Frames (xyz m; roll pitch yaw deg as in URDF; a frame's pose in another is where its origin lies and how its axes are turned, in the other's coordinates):
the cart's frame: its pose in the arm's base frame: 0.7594 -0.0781 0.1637 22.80 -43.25 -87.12
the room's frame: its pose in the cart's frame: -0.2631 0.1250 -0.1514 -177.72 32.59 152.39
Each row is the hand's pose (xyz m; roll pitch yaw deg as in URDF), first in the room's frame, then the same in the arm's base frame.
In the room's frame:
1: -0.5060 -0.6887 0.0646 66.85 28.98 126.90
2: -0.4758 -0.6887 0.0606 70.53 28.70 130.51
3: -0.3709 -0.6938 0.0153 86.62 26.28 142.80
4: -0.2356 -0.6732 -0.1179 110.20 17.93 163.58
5: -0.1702 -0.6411 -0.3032 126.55 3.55 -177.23
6: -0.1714 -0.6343 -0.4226 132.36 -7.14 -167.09
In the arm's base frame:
1: 0.0853 -0.1028 -0.1005 128.90 -71.73 41.77
2: 0.1015 -0.0889 -0.1222 126.23 -74.58 46.58
3: 0.1502 -0.0108 -0.1900 95.73 -83.00 88.10
4: 0.2272 0.1574 -0.2377 12.68 -71.38 -172.05
5: 0.2693 0.3498 -0.2083 10.78 -48.97 -155.55
6: 0.2610 0.4606 -0.1641 12.65 -35.01 -149.23

